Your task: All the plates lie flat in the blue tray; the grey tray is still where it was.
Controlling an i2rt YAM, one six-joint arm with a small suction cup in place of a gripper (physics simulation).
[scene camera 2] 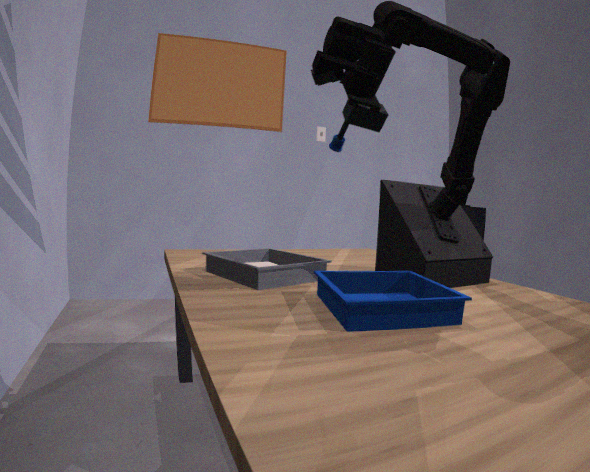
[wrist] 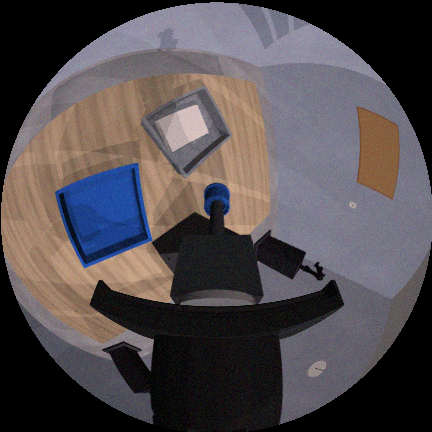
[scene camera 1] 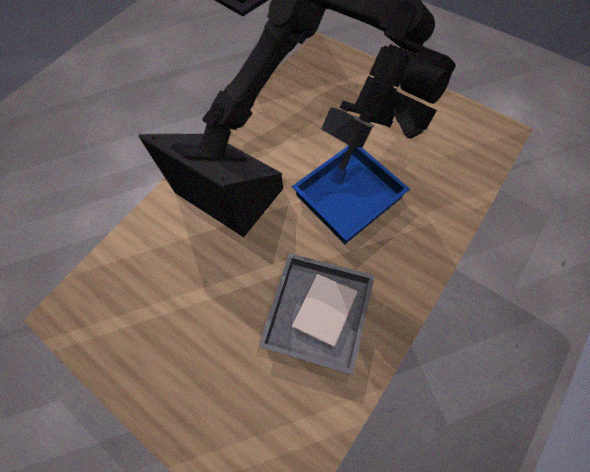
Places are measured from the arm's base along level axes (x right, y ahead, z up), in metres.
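Pixels of known places: end effector, tool point: (scene camera 2: 335, 147) (wrist: 216, 194) (scene camera 1: 335, 180); arm's base, origin of the base link: (scene camera 2: 437, 214) (scene camera 1: 211, 154).
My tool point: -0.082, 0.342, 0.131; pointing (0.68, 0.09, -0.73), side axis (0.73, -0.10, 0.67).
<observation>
Ahead of a thing's pixels: the offset from my tool point to its middle, as dx, dy, dz. Level surfaces: height alone.
A pale pinkish-white rectangular plate @[+0.149, +0.117, -0.289] (scene camera 1: 325, 312) (scene camera 2: 261, 264) (wrist: 181, 128) lies in the grey tray @[+0.167, +0.111, -0.286] (scene camera 1: 284, 320) (scene camera 2: 292, 277) (wrist: 192, 149); whether more plates lie under it I cannot tell. The blue tray @[-0.154, -0.057, -0.286] (scene camera 1: 350, 217) (scene camera 2: 405, 314) (wrist: 107, 212) stands apart from the grey tray, and no plate shows in it. My gripper (scene camera 1: 340, 176) (scene camera 2: 336, 144) (wrist: 217, 199), a small blue suction cup on a dark stem, is open and carries nothing. It hangs high above the table, well above the rims of both trays, and overlaps the blue tray's back part in scene camera 1.
The black wedge-shaped arm base (scene camera 1: 215, 187) (scene camera 2: 405, 245) stands on the wooden table @[dz -0.311] (scene camera 1: 150, 360) (scene camera 2: 400, 390) beside the two trays. The table's long edge runs past both trays on the side away from the base. A cork board (scene camera 2: 217, 82) (wrist: 378, 152) hangs on the wall.
</observation>
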